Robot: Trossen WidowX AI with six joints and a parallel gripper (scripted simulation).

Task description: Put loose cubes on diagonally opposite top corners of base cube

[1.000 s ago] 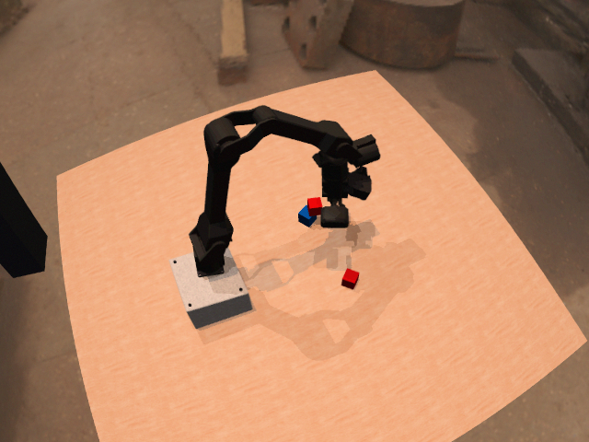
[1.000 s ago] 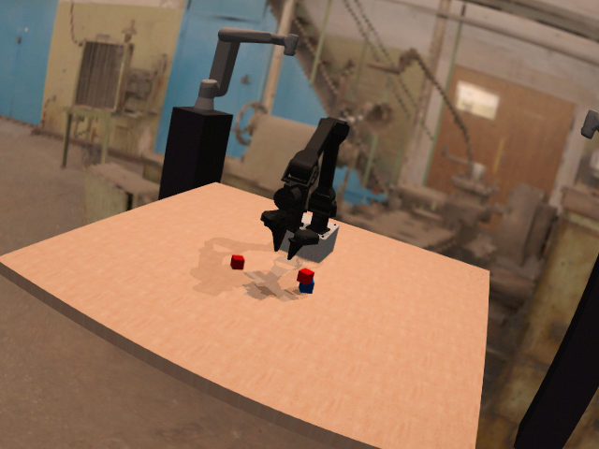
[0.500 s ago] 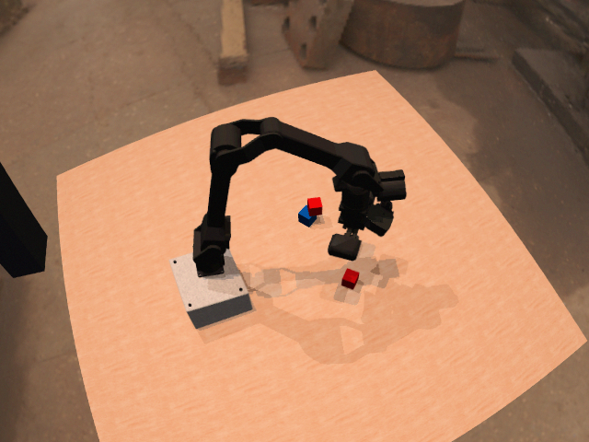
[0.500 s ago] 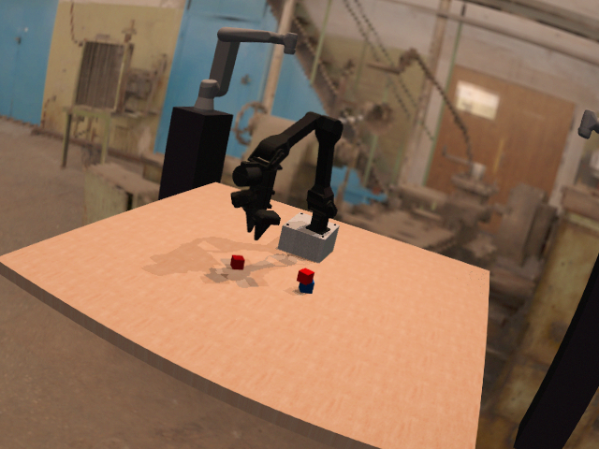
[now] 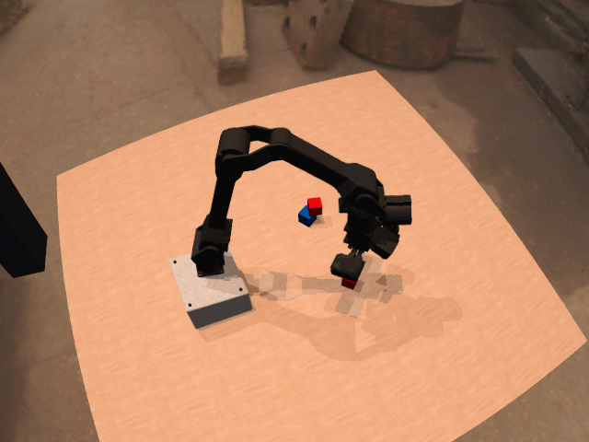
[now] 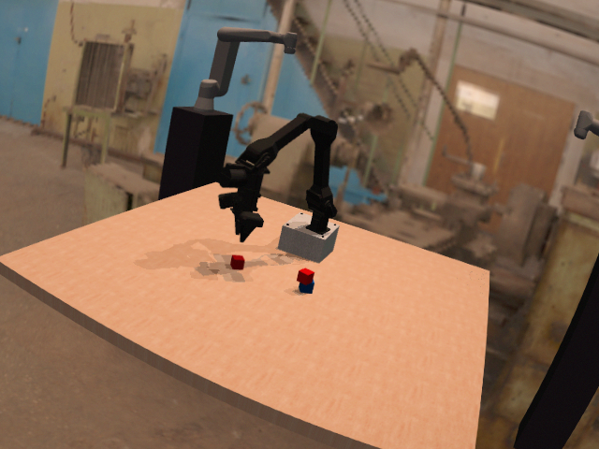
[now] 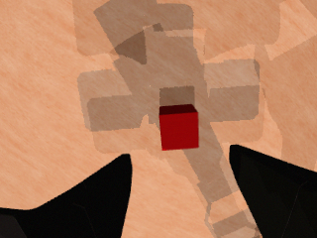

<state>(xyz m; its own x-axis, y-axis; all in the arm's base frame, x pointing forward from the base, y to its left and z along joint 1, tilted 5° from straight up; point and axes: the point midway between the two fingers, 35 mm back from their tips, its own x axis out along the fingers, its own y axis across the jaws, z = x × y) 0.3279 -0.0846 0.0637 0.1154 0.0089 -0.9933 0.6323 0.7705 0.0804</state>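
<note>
Right now the blue base cube is 60 mm behind my gripper tip, 220 mm to the left of it and 80 mm below it.
</note>
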